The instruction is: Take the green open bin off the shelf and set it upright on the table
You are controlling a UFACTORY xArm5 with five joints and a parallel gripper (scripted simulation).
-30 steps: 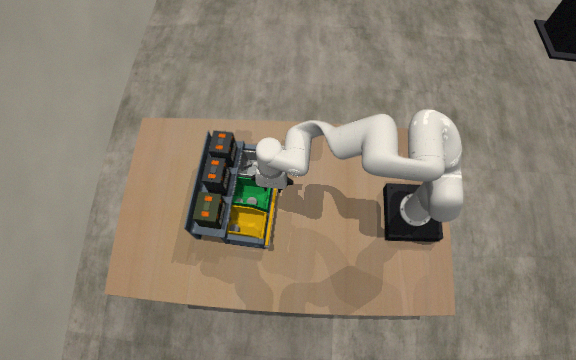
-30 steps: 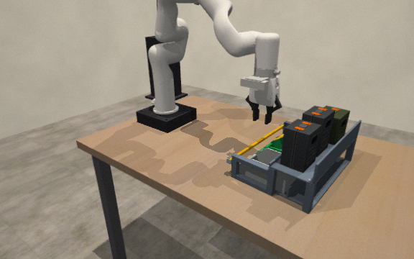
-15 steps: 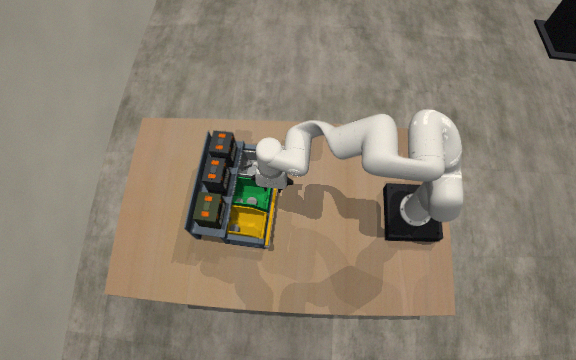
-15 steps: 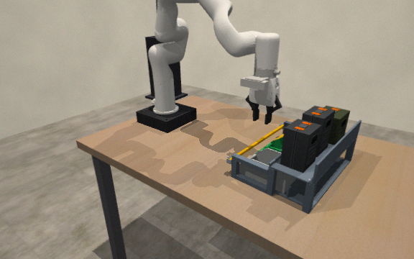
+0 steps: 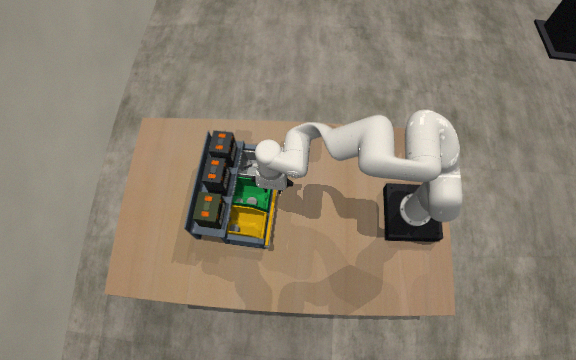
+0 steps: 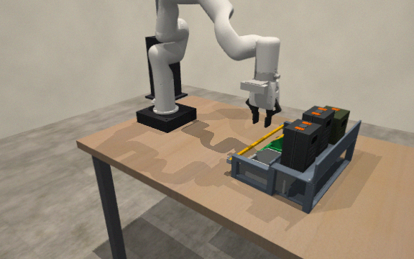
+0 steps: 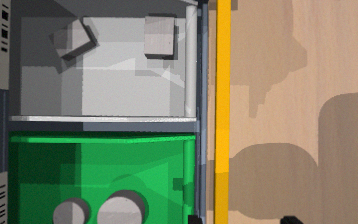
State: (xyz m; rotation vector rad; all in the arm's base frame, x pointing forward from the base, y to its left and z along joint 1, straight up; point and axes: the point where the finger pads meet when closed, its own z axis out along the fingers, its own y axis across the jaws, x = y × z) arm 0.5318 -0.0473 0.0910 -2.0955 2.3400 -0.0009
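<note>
Now: the thin yellow rod 90 mm below my hand. Round my hand: green open bin 100 mm below, 100 mm ahead, 10 mm to the right; grey part 130 mm below, 90 mm ahead, 10 mm to the left; blue-grey shelf 130 mm ahead, 80 mm below, 10 mm to the right.
</note>
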